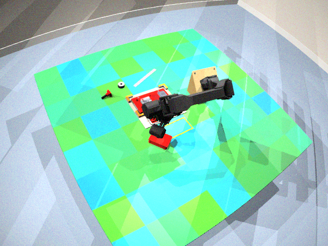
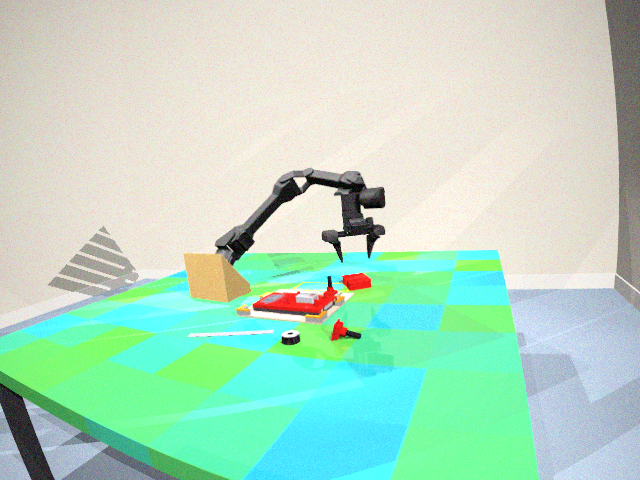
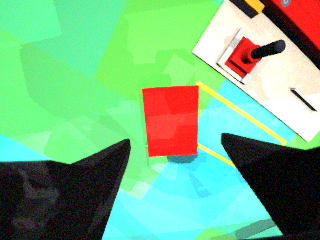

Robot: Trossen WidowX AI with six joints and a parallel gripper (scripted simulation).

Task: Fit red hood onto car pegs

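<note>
My gripper tip is 60 mm above the red hood. Round my gripper tip: black-and-white wheel 40 mm behind, 420 mm to the right, 70 mm below.
</note>
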